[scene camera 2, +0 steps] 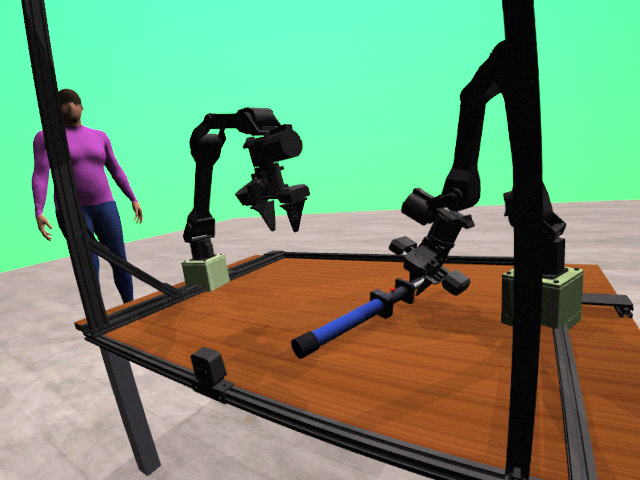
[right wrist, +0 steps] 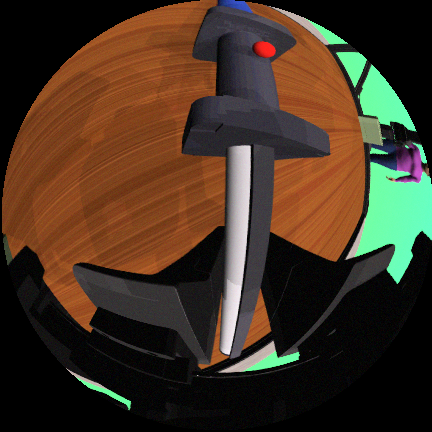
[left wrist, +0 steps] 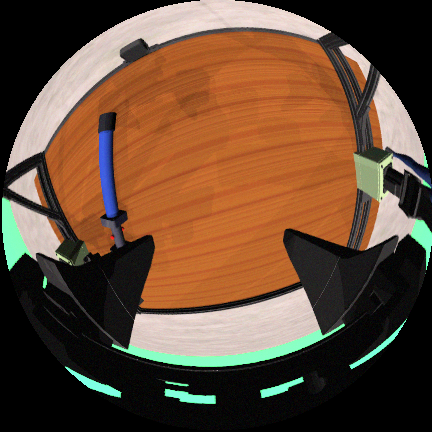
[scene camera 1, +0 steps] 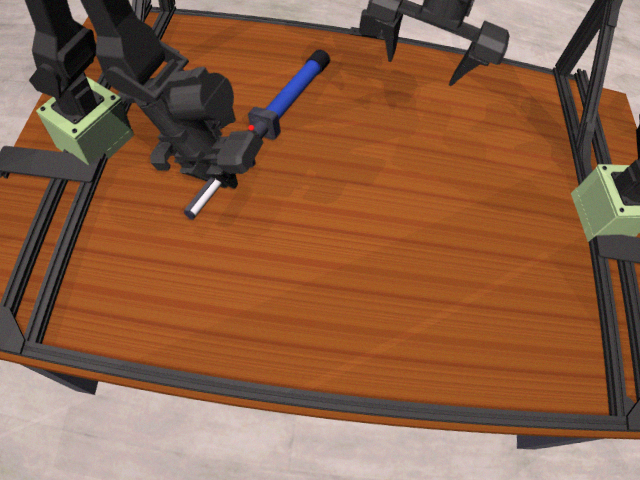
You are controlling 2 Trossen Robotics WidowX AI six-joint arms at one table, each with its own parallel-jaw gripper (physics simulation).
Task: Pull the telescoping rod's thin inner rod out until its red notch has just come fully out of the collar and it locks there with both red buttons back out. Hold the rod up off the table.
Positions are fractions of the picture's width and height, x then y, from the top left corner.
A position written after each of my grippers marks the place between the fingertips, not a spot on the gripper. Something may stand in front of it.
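Observation:
There is a telescoping rod (scene camera 1: 0.41, 0.25), which I can also see at (scene camera 2: 0.60, 0.63). The wrist views show the rod too, at (right wrist: 0.57, 0.26) and (left wrist: 0.26, 0.51). My right gripper (scene camera 1: 0.36, 0.39) is visible as well, and I find it again at (right wrist: 0.55, 0.54). As for my left gripper (scene camera 1: 0.66, 0.15), it is open and holds nothing; it also appears at (scene camera 2: 0.44, 0.48) and (left wrist: 0.51, 0.55).

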